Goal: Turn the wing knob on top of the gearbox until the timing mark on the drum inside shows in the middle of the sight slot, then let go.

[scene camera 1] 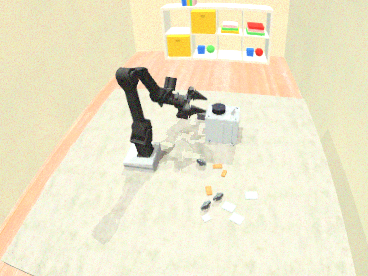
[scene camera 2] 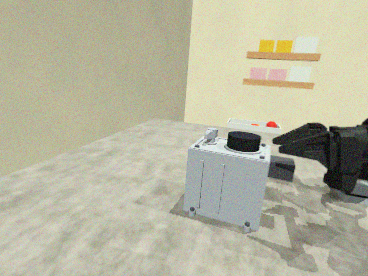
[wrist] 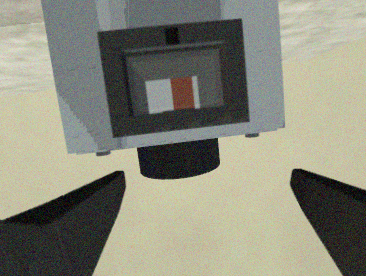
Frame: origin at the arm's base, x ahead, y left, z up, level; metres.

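Seen in the pictures: gripper, fingertip midpoint: [scene camera 1: 206,105] [scene camera 2: 275,145] [wrist: 207,178]; arm's base, origin of the base link: [scene camera 1: 145,152] [scene camera 2: 360,175].
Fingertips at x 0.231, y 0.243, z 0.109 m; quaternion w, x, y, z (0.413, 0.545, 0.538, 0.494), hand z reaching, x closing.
Offsets run from my fingertips to a thing's top centre. "spot": to the spot under its first point. Level surfaces: height alone.
The light grey gearbox {dy -0.014, dx +0.058, dz +0.015 m} [scene camera 1: 221,126] [scene camera 2: 226,185] [wrist: 265,70] stands upright. On top are a wide black round cap {spot: dy -0.030, dx +0.059, dz +0.008 m} [scene camera 1: 218,108] [scene camera 2: 244,141] [wrist: 179,159] and a small grey winged piece {spot: dy -0.031, dx +0.127, dz +0.000 m} [scene camera 1: 233,111] [scene camera 2: 211,134], apparently the wing knob; its exact angle is unclear. The dark sight slot housing {spot: dy -0.033, dx -0.020, dz -0.043 m} [scene camera 1: 201,116] [scene camera 2: 281,169] [wrist: 107,85] sticks out from the arm-facing side. Through the slot, a red-brown mark [wrist: 183,93] shows slightly right of the middle in the wrist view, between white areas. My gripper [scene camera 1: 205,104] [scene camera 2: 278,145] [wrist: 207,178] is open and empty, beside the gearbox at about cap height, touching nothing visible.
Dark pieces {dy -0.228, dx +0.013, dz -0.129 m} [scene camera 1: 201,162] {dy -0.399, dx +0.111, dz -0.129 m} [scene camera 1: 218,196], orange pieces {dy -0.230, dx +0.084, dz -0.151 m} [scene camera 1: 217,166] {dy -0.367, dx +0.069, dz -0.150 m} [scene camera 1: 208,190] and white flat pieces {dy -0.366, dx +0.239, dz -0.154 m} [scene camera 1: 251,195] {dy -0.482, dx +0.193, dz -0.154 m} [scene camera 1: 236,218] lie on the mat {dz -0.157 m} [scene camera 1: 280,240] in front of the gearbox. A white tray [scene camera 2: 240,123] with red items stands beyond it. A shelf unit [scene camera 1: 217,7] stands far behind.
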